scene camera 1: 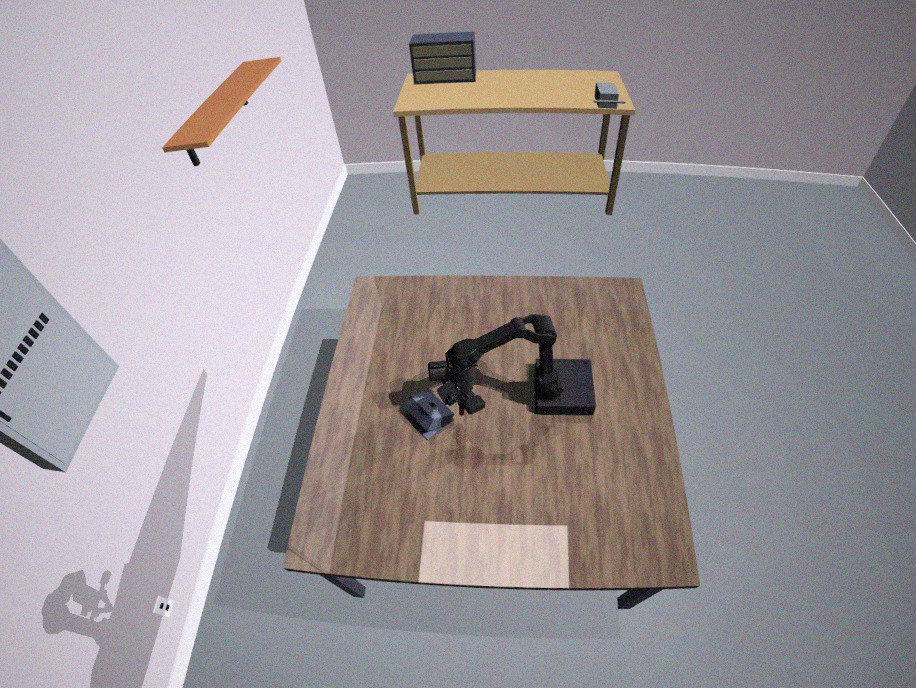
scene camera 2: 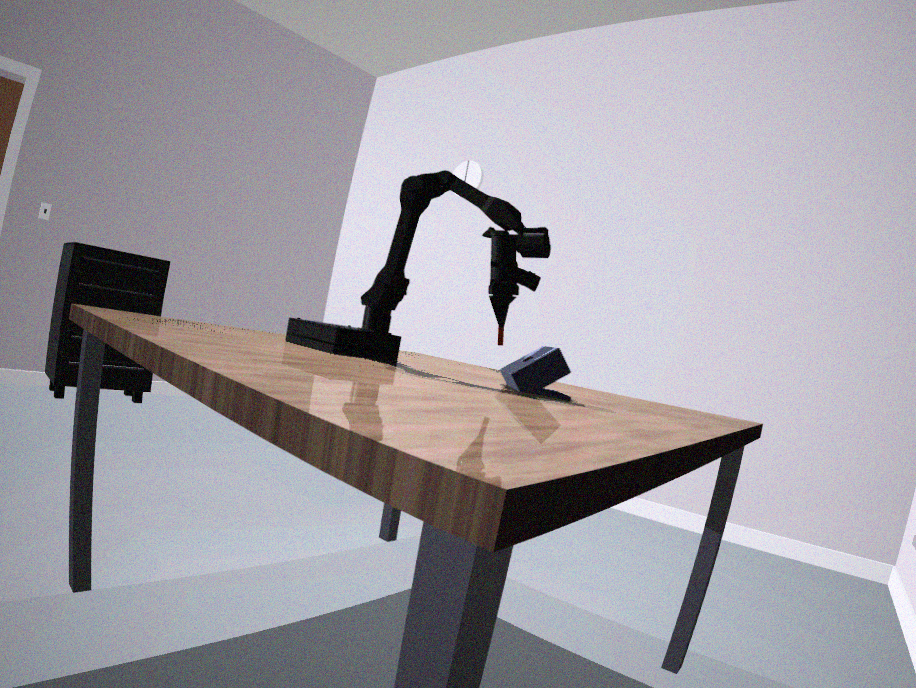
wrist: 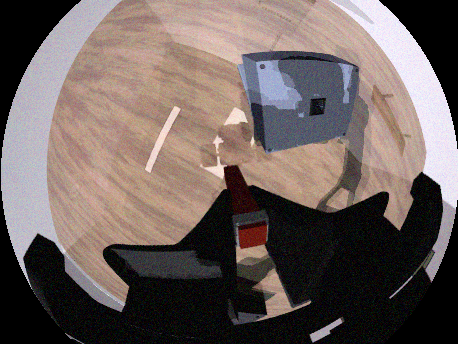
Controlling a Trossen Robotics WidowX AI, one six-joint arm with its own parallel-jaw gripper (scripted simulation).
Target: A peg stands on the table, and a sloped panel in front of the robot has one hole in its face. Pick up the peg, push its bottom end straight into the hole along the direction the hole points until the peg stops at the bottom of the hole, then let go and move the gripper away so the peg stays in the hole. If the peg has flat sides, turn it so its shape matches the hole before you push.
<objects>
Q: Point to a blue-grey sloped panel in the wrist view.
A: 280,94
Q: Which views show my gripper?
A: Scene camera 1, scene camera 2 and the wrist view: all of them.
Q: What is my gripper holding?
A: A red square peg.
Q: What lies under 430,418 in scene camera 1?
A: A blue-grey sloped panel.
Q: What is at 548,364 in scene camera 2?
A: A blue-grey sloped panel.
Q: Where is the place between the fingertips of my gripper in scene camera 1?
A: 461,406
</objects>
